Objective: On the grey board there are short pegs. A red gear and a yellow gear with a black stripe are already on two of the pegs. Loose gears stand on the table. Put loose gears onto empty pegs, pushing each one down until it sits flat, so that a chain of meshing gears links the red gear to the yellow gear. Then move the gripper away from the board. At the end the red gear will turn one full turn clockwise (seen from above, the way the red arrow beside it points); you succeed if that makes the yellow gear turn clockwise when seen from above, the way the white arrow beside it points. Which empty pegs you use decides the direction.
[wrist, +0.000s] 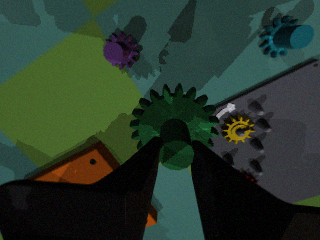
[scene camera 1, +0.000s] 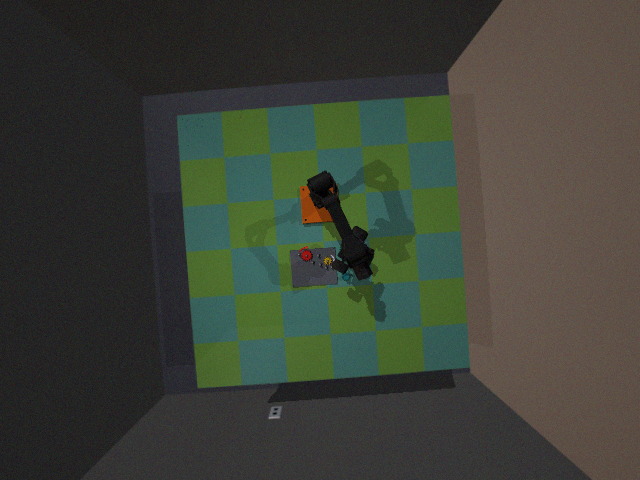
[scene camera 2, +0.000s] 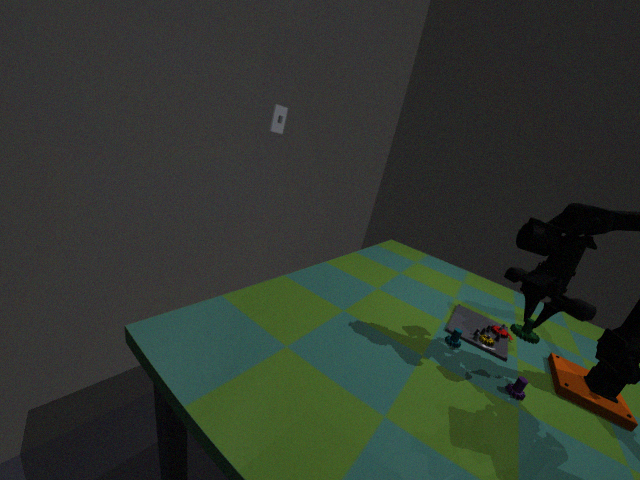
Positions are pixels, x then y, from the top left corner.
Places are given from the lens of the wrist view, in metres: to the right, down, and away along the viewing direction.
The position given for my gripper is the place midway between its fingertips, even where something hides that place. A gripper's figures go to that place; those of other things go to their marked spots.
my gripper [wrist: 175, 145]: 0.01, 0.02, 0.11
green gear [wrist: 177, 118]: 0.01, 0.00, 0.12
purple gear [wrist: 120, 51]: -0.04, -0.07, 0.18
The marked spots on the purple gear and the green gear are 0.10 m apart.
